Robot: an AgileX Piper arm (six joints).
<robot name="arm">
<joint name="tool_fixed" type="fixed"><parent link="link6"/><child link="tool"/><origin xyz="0 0 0"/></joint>
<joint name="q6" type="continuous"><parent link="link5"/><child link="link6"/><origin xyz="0 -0.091 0" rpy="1.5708 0 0"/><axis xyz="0 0 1"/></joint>
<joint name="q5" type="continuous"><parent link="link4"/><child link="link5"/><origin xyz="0 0 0" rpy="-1.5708 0 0"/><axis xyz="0 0 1"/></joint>
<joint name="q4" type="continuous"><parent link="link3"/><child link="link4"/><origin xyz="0.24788 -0.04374 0" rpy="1.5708 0 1.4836"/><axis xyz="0 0 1"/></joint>
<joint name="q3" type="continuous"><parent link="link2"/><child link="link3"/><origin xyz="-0.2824 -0.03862 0"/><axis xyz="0 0 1"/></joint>
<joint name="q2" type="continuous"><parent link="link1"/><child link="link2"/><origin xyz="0 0 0" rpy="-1.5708 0 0"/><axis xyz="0 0 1"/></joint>
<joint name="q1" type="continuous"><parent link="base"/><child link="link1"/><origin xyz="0 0 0.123"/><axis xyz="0 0 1"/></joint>
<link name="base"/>
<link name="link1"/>
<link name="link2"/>
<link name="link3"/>
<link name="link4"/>
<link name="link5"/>
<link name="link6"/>
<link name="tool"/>
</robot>
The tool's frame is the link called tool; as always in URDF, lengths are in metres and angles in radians. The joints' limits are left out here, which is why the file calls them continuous.
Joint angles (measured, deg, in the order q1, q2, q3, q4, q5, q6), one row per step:
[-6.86 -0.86 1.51 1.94 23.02 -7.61]
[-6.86 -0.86 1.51 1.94 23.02 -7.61]
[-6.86 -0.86 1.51 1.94 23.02 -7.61]
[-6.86 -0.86 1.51 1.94 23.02 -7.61]
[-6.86 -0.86 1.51 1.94 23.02 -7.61]
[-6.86 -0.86 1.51 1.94 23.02 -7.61]
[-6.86 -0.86 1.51 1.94 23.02 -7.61]
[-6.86 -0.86 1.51 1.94 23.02 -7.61]
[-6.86 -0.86 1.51 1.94 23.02 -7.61]
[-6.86 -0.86 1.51 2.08 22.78 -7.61]
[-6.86 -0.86 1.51 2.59 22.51 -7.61]
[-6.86 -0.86 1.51 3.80 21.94 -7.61]
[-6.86 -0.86 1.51 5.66 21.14 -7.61]
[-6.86 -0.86 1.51 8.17 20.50 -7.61]
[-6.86 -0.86 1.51 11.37 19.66 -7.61]
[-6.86 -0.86 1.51 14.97 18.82 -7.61]
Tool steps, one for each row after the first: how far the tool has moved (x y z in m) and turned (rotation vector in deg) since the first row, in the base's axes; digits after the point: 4 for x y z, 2 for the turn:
[0.0000 0.0000 0.0000 0.00 0.00 0.00]
[0.0000 0.0000 0.0000 0.00 0.00 0.00]
[0.0000 0.0000 0.0000 0.00 0.00 0.00]
[0.0000 0.0000 0.0000 0.00 0.00 0.00]
[0.0000 0.0000 0.0000 0.00 0.00 0.00]
[0.0000 0.0000 0.0000 0.00 0.00 0.00]
[0.0000 0.0000 0.0000 0.00 0.00 0.00]
[0.0000 0.0000 0.0000 0.00 0.00 0.00]
[0.0001 0.0001 0.0004 0.11 -0.25 0.00]
[0.0003 0.0003 0.0008 0.58 -0.58 0.03]
[0.0007 0.0010 0.0017 1.72 -1.29 0.09]
[0.0011 0.0019 0.0030 3.47 -2.31 0.16]
[0.0016 0.0032 0.0041 5.88 -3.24 0.25]
[0.0021 0.0046 0.0057 8.96 -4.44 0.33]
[0.0026 0.0061 0.0074 12.44 -5.69 0.37]

